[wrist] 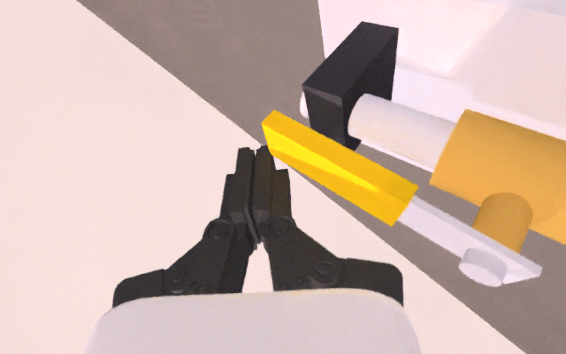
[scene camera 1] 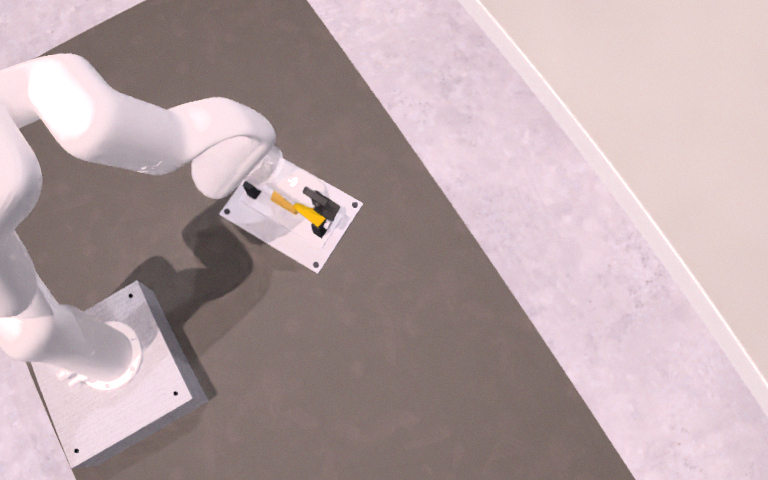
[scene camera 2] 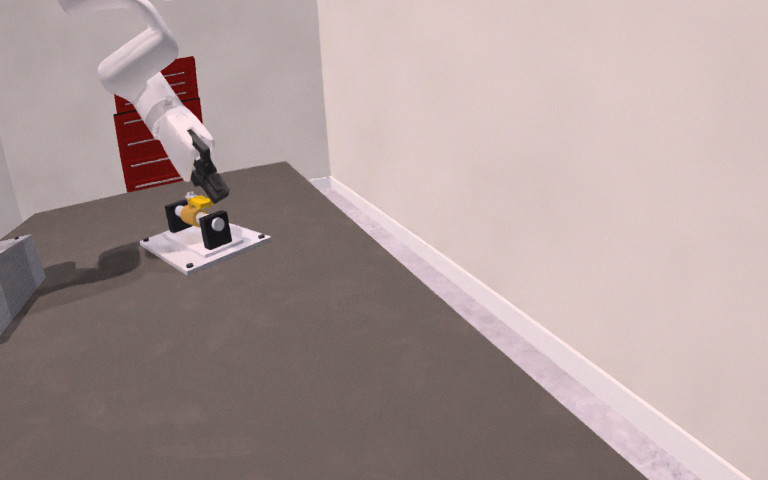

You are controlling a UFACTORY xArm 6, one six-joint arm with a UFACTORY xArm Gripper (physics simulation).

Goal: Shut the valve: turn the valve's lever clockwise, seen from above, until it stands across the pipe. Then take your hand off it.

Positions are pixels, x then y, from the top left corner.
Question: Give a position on a white base plate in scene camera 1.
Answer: At 267, 230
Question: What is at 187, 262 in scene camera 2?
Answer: A white base plate.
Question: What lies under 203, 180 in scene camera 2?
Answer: The gripper.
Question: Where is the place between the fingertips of the gripper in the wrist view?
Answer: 260, 165
